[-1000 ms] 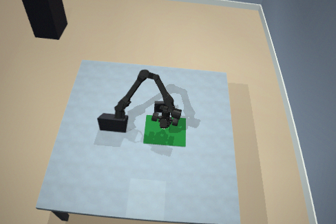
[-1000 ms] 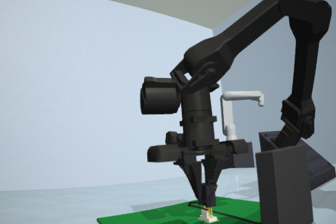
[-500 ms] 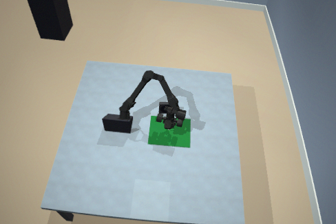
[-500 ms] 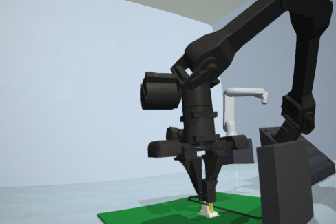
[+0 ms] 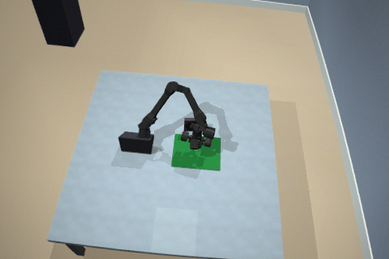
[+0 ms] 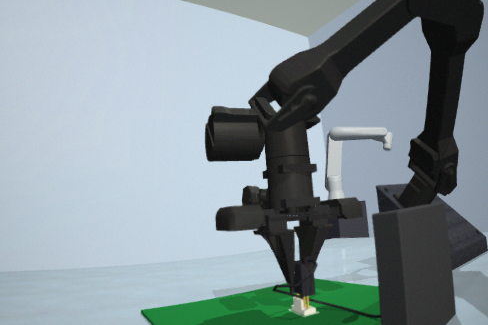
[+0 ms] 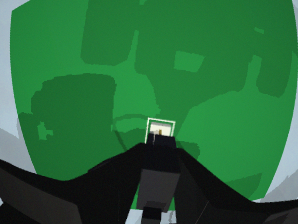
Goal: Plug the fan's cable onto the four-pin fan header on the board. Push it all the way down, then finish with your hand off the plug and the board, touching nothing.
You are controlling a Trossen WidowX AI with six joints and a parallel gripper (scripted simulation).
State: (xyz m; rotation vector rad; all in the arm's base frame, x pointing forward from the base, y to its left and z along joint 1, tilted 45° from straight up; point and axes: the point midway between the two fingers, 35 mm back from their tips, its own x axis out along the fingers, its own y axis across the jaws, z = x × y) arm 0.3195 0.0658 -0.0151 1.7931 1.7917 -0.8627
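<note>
My gripper tip is now 10 mm to the right of the black fan plug and 10 mm below it. Also, from my gripper tip: fan header: 40 mm below, 10 mm to the left; then green board: 50 mm below, 20 mm to the right, 10 mm ahead; then black fan: 140 mm to the left, 30 mm behind, 20 mm above.
</note>
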